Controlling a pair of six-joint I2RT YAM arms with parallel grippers.
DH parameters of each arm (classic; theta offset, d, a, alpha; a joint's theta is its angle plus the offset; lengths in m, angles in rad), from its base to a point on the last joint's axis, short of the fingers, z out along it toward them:
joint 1: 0 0.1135 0.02 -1.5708
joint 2: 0 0 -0.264 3.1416
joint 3: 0.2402 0 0.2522 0
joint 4: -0.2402 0 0.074 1.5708
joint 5: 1.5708 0 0 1.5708
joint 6: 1.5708 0.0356 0 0
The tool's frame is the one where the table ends.
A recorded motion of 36 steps. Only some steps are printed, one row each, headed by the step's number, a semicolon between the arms.
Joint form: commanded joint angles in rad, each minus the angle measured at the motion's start. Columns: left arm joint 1, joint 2, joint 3, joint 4, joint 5, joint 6; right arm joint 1, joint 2, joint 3, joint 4, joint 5, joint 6.
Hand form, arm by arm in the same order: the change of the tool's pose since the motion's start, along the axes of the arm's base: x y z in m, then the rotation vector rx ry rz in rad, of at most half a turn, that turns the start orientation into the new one. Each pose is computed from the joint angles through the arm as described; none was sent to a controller.
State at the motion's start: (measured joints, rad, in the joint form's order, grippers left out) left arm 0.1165 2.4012 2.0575 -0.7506 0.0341 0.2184; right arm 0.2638 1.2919 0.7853 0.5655 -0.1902 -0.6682
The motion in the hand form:
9: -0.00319 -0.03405 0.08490 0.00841 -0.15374 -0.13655; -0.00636 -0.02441 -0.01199 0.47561 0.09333 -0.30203
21: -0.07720 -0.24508 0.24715 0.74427 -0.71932 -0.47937; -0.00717 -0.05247 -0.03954 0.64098 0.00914 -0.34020
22: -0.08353 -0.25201 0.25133 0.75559 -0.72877 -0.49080; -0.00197 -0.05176 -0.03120 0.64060 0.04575 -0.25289
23: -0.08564 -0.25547 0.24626 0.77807 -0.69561 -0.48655; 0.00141 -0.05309 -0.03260 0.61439 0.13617 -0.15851
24: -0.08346 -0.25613 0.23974 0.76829 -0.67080 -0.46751; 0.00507 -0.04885 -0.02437 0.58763 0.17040 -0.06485
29: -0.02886 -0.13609 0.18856 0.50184 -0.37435 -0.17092; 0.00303 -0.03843 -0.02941 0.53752 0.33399 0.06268
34: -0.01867 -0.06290 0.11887 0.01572 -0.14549 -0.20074; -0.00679 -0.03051 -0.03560 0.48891 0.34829 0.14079
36: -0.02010 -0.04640 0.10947 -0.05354 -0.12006 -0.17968; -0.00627 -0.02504 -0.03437 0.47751 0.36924 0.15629
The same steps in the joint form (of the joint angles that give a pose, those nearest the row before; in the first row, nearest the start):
9: -0.0627 -0.1031 0.1237 -0.0763 0.0428 0.0606; -0.0383 -0.0309 -0.0901 0.1016 0.3078 0.4594
21: -0.5596 -0.3516 0.1548 0.2824 -0.5769 0.6281; -0.1361 0.0304 -0.2162 0.3918 0.2980 0.5938
22: -0.5796 -0.3609 0.1546 0.2827 -0.5908 0.6420; -0.1486 0.0304 -0.1752 0.3430 0.1958 0.6188
23: -0.5904 -0.3610 0.1439 0.2644 -0.6259 0.6422; -0.1715 0.0304 -0.1535 0.2636 0.0566 0.6343
24: -0.5905 -0.3504 0.1438 0.2461 -0.6414 0.6103; -0.1702 0.0319 -0.1123 0.2157 -0.0435 0.6299
29: -0.3062 -0.2079 0.2846 -0.0803 -0.4781 0.2291; -0.1519 0.0166 -0.0871 0.0511 -0.1963 0.6222
34: -0.1198 -0.1570 0.1720 -0.1867 0.0359 0.0732; -0.1272 -0.0079 -0.1257 0.0543 -0.2562 0.5838
36: -0.0815 -0.1570 0.1408 -0.1867 0.1036 0.0532; -0.1089 -0.0064 -0.1104 0.0206 -0.2593 0.5762

